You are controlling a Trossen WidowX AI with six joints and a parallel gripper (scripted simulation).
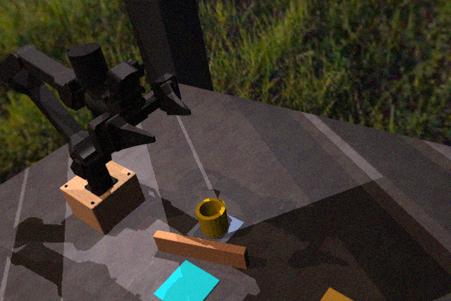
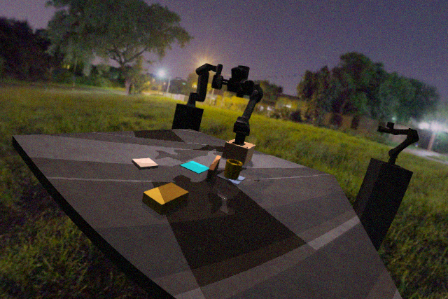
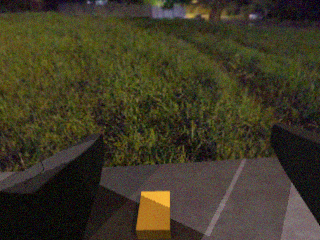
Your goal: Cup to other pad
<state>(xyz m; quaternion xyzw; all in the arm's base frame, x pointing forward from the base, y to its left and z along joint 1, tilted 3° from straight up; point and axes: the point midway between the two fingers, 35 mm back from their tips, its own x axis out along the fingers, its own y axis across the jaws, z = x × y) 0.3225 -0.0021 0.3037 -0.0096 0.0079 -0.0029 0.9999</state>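
Right now the cup is 8 cm behind my gripper tip, 10 cm to the left of it and 35 cm below it. Round my gripper tip: cyan pad: 3 cm behind, 6 cm to the right, 39 cm below; then light blue pad: 8 cm behind, 10 cm to the left, 39 cm below; then wooden bar: 6 cm behind, 2 cm to the left, 37 cm below.
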